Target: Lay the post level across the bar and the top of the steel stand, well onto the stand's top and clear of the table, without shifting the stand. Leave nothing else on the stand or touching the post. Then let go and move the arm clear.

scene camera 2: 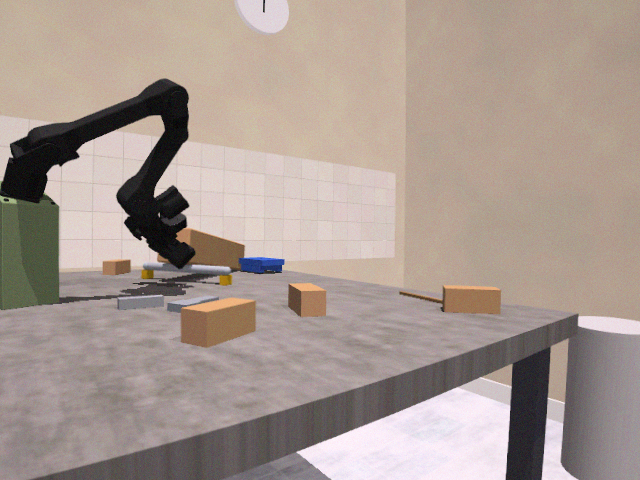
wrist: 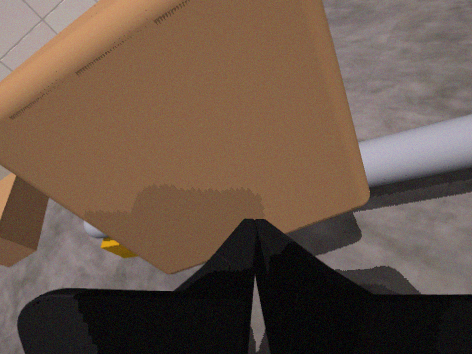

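Observation:
The large brown post (scene camera 2: 217, 249) (wrist: 210, 115) lies across the pale bar (scene camera 2: 206, 269) (wrist: 420, 150), with its near end over the bar; its top slopes down to the right in the scene view. Whether it is level, and what bears its far end, I cannot tell. The bar rests on yellow supports (scene camera 2: 225, 279) (wrist: 117, 248). I cannot make out the steel stand in either view. My gripper (scene camera 2: 183, 259) (wrist: 253, 229) is shut and empty. Its fingertips are close to the post's near end; contact cannot be told.
Two flat grey pieces (scene camera 2: 140, 302) (scene camera 2: 192, 303) and an orange block (scene camera 2: 218, 322) lie nearer. Other orange blocks (scene camera 2: 307, 299) (scene camera 2: 471, 299) (scene camera 2: 116, 267) stand around, one beside a thin brown stick (scene camera 2: 421, 296). A blue tray-like object (scene camera 2: 262, 265) is right of the post.

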